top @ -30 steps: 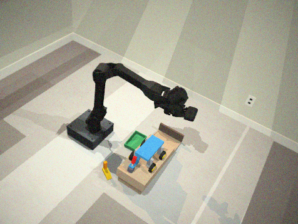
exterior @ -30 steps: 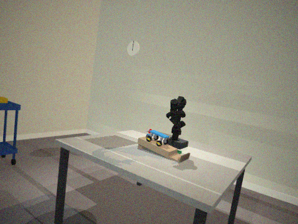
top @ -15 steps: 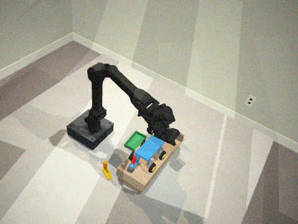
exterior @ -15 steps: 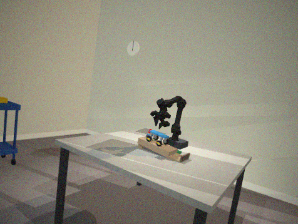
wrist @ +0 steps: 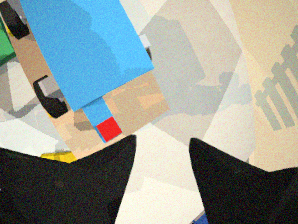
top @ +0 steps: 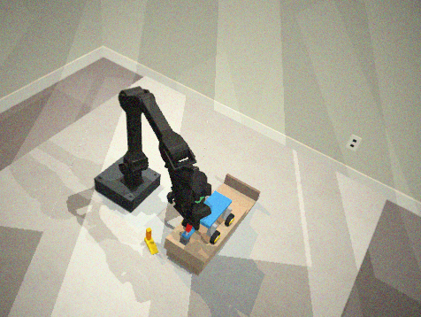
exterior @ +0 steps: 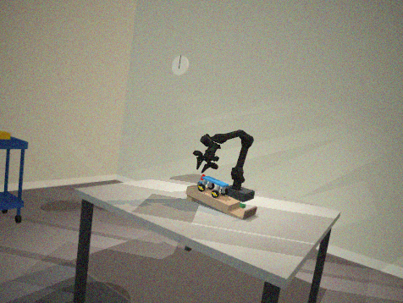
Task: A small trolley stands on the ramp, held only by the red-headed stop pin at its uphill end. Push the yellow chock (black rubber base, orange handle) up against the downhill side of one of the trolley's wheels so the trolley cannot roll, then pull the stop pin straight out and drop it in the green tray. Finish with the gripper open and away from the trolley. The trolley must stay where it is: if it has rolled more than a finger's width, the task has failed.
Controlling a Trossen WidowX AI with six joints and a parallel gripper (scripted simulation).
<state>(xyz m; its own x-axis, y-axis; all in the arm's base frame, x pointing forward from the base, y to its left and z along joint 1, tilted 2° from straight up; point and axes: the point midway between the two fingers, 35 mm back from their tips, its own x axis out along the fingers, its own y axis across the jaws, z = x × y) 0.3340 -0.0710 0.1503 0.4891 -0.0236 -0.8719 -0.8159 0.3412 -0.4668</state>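
The red-headed stop pin lies 60 mm below my gripper tip, 30 mm behind it and 10 mm to the left of it. The rest, counted from my gripper tip: blue-topped trolley 110 mm to the left, 80 mm below, 20 mm behind; ramp 140 mm below, 120 mm to the left, 20 mm behind; yellow chock 170 mm below, 130 mm behind, 50 mm to the right.
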